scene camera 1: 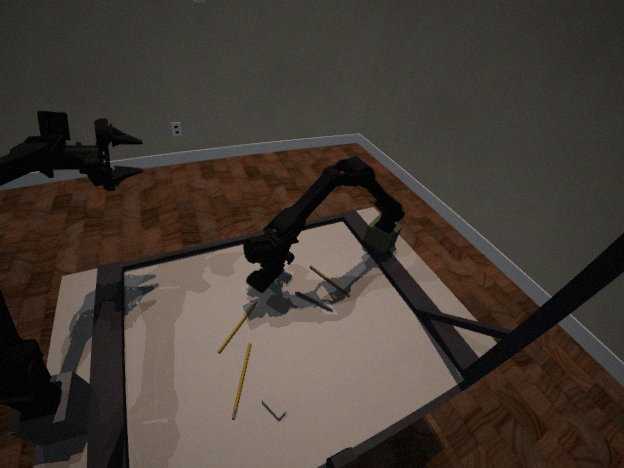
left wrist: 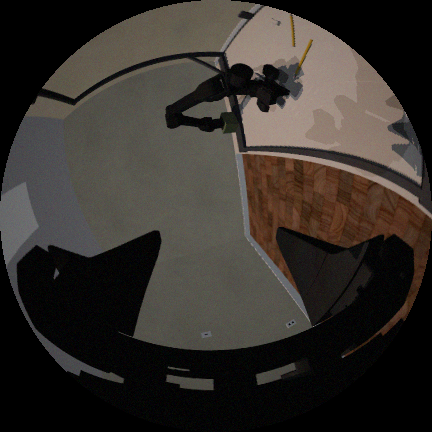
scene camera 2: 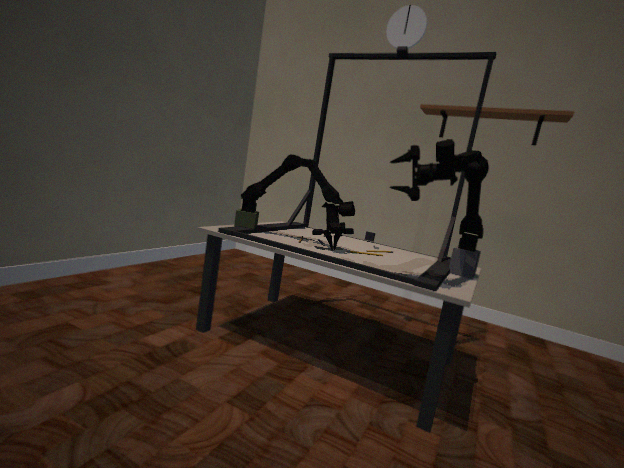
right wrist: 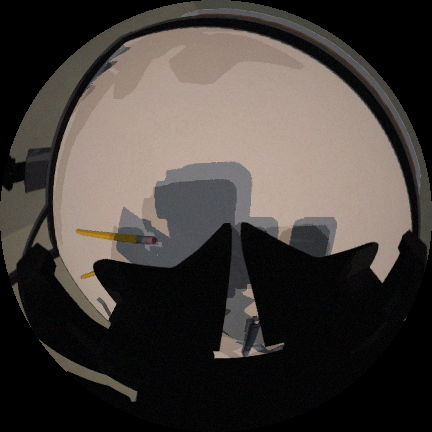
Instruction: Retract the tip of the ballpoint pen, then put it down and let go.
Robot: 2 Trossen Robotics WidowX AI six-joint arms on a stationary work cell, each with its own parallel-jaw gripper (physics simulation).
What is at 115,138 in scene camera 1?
My left gripper.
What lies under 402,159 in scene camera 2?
My left gripper.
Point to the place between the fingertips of my right gripper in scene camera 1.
265,284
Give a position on a dark frame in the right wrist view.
At 311,47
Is my left gripper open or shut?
Open.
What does my left gripper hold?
Nothing.
